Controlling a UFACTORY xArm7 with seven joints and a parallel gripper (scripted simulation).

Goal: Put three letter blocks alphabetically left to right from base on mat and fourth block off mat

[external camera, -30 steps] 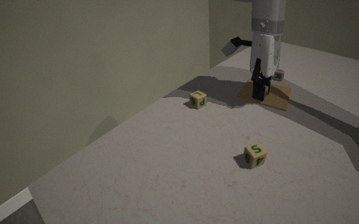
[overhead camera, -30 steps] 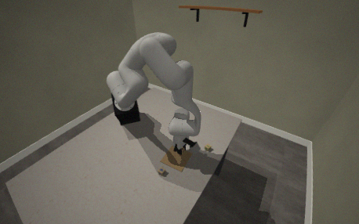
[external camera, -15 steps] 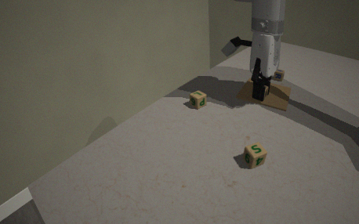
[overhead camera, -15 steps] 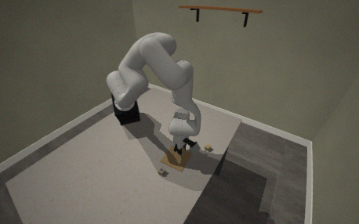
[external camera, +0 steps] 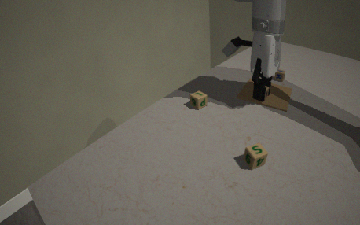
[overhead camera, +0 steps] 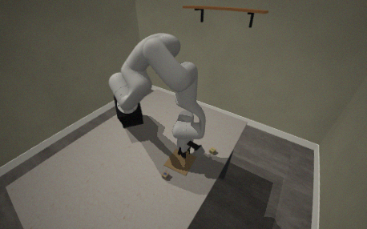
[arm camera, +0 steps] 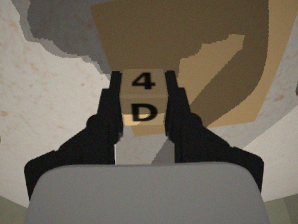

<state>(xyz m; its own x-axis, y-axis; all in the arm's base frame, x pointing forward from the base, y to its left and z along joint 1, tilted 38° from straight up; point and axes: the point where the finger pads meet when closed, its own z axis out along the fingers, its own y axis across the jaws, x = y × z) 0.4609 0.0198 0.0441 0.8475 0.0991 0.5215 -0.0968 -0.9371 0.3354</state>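
Right now the tan mat is 1 cm behind my hand, 5 cm to the right of it and 3 cm below it. Also, from my hand: wooden block (6 cm behind, 22 cm to the left, 2 cm below).
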